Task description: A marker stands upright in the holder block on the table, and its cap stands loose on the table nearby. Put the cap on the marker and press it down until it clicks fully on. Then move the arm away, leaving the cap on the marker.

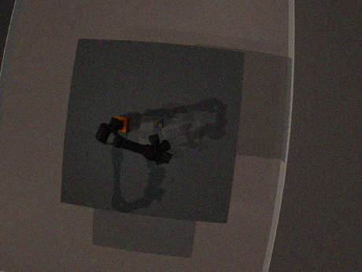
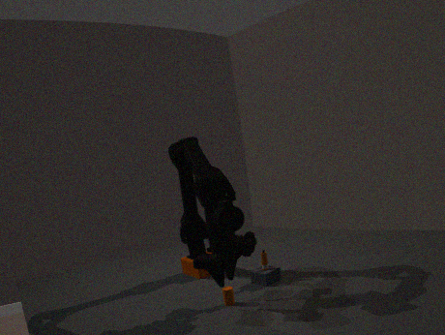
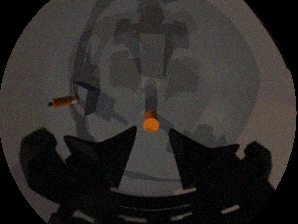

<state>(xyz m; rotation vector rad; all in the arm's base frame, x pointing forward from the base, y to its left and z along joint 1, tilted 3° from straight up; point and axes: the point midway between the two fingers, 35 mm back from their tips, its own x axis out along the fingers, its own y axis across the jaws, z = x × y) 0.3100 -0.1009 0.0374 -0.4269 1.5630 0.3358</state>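
The orange cap is 4 cm below my gripper tip. The rest, counted from my gripper tip: orange marker (5 cm behind, 17 cm to the left, 2 cm above); grey holder block (5 cm behind, 17 cm to the left, 4 cm below).
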